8 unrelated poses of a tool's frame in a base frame.
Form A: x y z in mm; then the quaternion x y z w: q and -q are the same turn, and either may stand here.
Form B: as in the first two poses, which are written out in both.
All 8 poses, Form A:
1: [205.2 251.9 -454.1 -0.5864 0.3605 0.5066 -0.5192]
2: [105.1 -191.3 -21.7 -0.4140 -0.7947 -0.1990 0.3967]
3: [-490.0 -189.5 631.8 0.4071 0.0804 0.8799 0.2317]
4: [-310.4 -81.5 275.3 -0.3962 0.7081 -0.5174 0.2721]
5: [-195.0 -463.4 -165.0 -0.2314 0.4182 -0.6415 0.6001]
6: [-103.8 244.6 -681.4 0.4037 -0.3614 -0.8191 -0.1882]
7: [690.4 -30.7 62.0 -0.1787 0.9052 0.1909 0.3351]
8: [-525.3 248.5 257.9 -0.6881 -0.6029 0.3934 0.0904]
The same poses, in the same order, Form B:
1: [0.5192 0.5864 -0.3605 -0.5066 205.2 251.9 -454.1]
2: [0.3967 -0.4140 -0.7947 -0.1990 105.1 -191.3 -21.7]
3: [0.2317 0.4071 0.0804 0.8799 -490.0 -189.5 631.8]
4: [0.2721 -0.3962 0.7081 -0.5174 -310.4 -81.5 275.3]
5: [0.6001 -0.2314 0.4182 -0.6415 -195.0 -463.4 -165.0]
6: [0.1882 -0.4037 0.3614 0.8191 -103.8 244.6 -681.4]
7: [0.3351 -0.1787 0.9052 0.1909 690.4 -30.7 62.0]
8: [0.0904 -0.6881 -0.6029 0.3934 -525.3 248.5 257.9]
